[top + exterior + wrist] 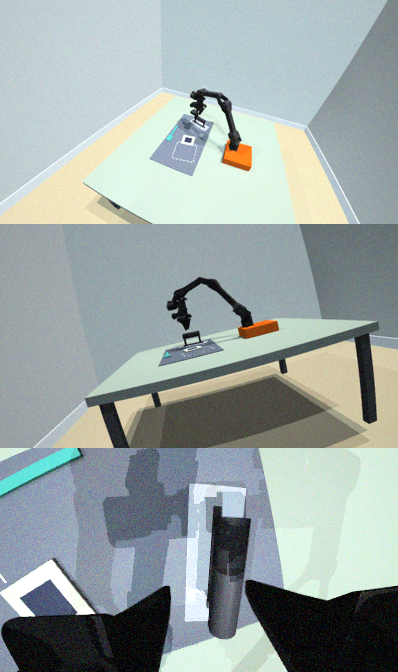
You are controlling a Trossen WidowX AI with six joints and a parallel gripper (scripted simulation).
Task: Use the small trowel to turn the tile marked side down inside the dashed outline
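My gripper tip is 8 cm above the trowel, 4 cm past it and 1 cm to the left of it. The rest, counted from my gripper tip: grey mat 19 cm to the left, 13 cm below, 4 cm ahead; then white tile 22 cm to the left, 11 cm below, 2 cm ahead; then teal tool 20 cm to the left, 18 cm ahead, 11 cm below.
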